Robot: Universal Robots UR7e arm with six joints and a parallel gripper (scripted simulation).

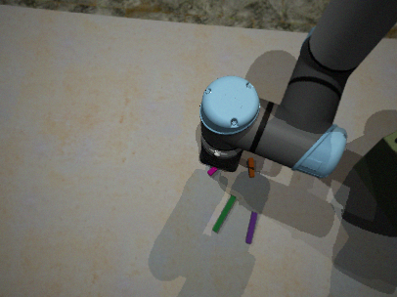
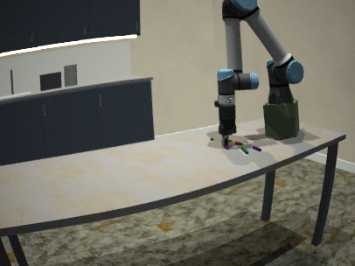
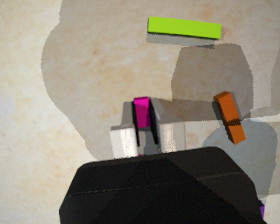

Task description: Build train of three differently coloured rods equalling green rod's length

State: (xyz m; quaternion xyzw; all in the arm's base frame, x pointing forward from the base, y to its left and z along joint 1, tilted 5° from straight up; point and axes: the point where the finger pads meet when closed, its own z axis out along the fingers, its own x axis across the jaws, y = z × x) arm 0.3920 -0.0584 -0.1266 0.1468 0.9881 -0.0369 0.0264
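Right now the blue rod is 20 mm behind my hand, 120 mm to the right of it and 10 mm below it. The rest, counted from my hand: orange rod: 60 mm behind, 30 mm to the left, 10 mm below; green rod: 130 mm to the left, 10 mm below; lime rod: 50 mm behind, 50 mm to the right, 10 mm below.
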